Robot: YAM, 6 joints.
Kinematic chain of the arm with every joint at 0, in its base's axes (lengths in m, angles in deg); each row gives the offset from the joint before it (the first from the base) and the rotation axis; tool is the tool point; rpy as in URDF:
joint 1: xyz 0 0 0.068 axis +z
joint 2: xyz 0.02 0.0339 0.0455 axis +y
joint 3: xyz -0.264 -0.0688 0 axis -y
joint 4: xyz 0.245 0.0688 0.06 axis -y
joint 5: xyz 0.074 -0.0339 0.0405 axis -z
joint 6: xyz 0.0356 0 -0.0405 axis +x
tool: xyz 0 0 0 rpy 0 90 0
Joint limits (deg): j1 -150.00..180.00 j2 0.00..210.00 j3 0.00..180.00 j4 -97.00..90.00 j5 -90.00..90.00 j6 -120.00..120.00
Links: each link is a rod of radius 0.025 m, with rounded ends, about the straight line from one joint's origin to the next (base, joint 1, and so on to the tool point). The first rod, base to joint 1, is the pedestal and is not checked.
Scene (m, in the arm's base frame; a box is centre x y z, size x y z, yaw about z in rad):
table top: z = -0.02
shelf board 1: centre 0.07 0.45 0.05 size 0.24 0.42 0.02 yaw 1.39
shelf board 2: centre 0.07 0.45 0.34 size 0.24 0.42 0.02 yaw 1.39
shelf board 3: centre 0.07 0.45 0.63 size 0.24 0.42 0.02 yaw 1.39
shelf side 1: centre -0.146 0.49 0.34 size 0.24 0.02 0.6 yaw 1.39
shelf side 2: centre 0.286 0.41 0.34 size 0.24 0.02 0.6 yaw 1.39
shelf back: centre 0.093 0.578 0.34 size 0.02 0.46 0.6 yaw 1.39
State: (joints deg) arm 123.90 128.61 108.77 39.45 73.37 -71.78
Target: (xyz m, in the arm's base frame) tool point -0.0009 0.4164 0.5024
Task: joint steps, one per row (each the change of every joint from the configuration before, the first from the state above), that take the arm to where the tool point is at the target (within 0.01 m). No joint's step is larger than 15 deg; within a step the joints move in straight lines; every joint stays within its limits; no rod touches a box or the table.
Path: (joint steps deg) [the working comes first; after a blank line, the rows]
Joints at the target: 94.84 112.27 117.71 41.93 74.07 -71.78
Straight joint move there: touches shelf board 2, shelf side 1.

1: 7.06 -9.85 -2.86 6.16 0.42 -7.95
2: 7.05 -9.85 -2.87 6.17 0.42 -7.95
3: -10.59 -11.56 -8.11 -3.14 3.87 5.30
4: -10.59 -11.57 -8.11 -3.13 3.88 5.30
5: -10.59 -11.56 -8.12 -3.14 3.87 5.30
6: -3.80 12.68 13.00 -0.15 -3.92 0.00
7: -3.80 12.69 13.01 -0.15 -3.92 0.00
8: -3.80 12.68 13.00 -0.14 -3.92 0.00

